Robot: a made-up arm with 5 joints.
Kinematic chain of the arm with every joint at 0, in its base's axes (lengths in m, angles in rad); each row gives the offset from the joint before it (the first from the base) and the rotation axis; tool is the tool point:
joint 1: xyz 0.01 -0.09 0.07 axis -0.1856 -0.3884 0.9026
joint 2: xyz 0.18 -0.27 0 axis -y
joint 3: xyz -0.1 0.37 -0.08 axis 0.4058 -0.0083 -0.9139
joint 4: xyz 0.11 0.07 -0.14 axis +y
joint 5: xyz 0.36 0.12 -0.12 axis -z
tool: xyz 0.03 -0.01 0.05
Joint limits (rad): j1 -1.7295..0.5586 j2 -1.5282..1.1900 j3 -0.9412..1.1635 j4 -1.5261..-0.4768 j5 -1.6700..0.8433
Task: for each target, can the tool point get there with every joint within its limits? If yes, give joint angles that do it. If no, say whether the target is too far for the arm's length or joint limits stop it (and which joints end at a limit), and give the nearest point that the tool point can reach.
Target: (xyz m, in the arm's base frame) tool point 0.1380 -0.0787 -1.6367
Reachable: no: too far | nearest point 0.1273 -0.1908 -0.4950 | short by 1.147 m
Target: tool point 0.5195 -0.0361 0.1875
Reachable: yes | joints -0.2513 0.3327 0.2328 -0.9172 0.2521
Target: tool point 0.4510 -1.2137 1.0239
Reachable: no: too far | nearest point 0.3014 -0.5189 0.2255 | short by 1.069 m
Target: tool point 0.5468 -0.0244 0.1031
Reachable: yes | joints -0.5238 0.2094 -0.0731 -0.9886 0.0746
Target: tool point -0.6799 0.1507 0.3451
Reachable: no: joint limits stop it (at a limit: joint 1, joint 3, joint 4) | nearest point -0.1865 0.3273 0.1064 | short by 0.576 m
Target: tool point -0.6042 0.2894 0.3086
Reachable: no: joint limits stop it (at a limit: joint 1, joint 3, joint 4) | nearest point -0.1831 0.3307 0.1152 | short by 0.465 m
